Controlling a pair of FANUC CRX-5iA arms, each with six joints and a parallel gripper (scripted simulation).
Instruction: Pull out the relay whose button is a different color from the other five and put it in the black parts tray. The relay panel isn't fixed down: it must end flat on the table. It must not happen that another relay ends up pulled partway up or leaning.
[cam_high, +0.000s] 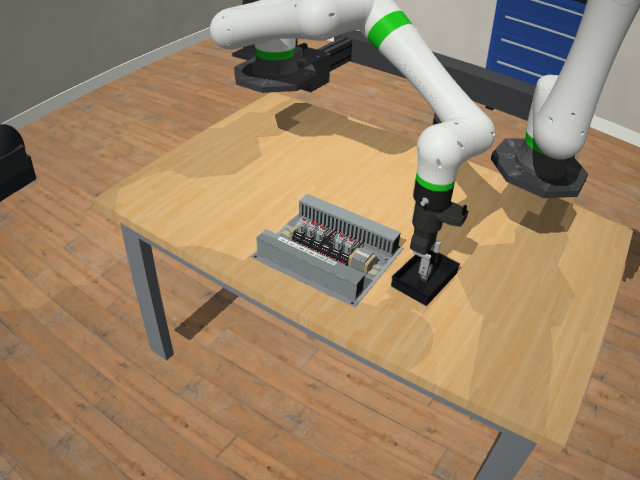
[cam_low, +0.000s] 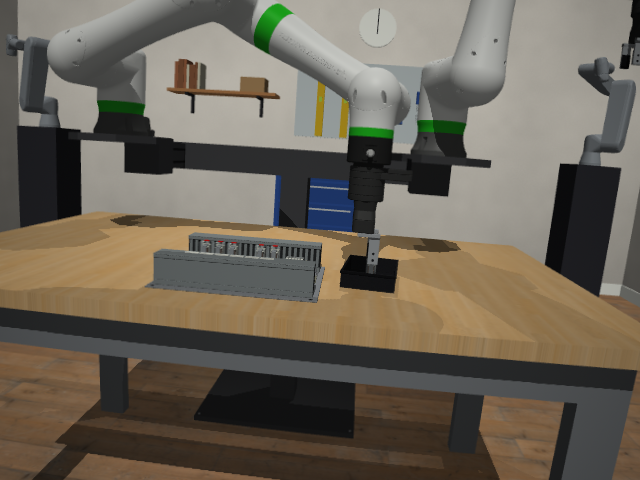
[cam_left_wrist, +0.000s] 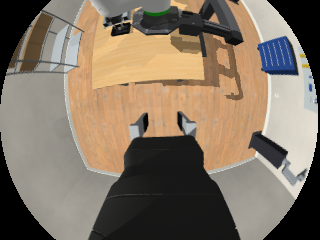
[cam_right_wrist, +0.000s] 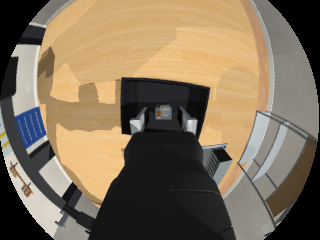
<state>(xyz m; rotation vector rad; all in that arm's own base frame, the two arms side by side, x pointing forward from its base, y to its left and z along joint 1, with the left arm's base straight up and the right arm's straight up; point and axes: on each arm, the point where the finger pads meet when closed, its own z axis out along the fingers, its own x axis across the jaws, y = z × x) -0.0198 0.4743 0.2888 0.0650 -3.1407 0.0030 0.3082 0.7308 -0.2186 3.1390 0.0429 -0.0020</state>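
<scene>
My right gripper is now 40 mm above the black parts tray. Also, from my right hand: grey relay panel 260 mm to the right, 60 mm ahead, 30 mm below.
</scene>
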